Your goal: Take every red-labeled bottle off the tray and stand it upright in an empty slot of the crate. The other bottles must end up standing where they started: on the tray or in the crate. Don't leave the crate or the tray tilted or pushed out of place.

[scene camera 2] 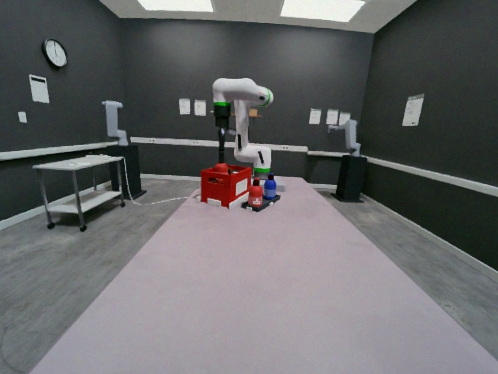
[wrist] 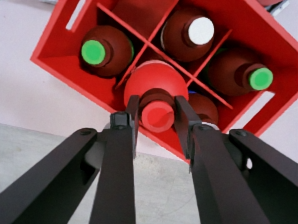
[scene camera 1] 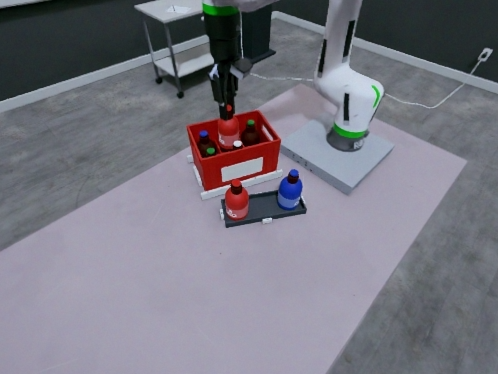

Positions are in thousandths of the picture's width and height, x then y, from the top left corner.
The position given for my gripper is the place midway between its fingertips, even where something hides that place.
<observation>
In view: my gripper (scene camera 1: 457,309), a red-labeled bottle (scene camera 1: 475,528) and a blue bottle (scene camera 1: 583,507).
My gripper also shows in the wrist view (wrist: 525,484). The wrist view misses the blue bottle: it is out of frame.
</observation>
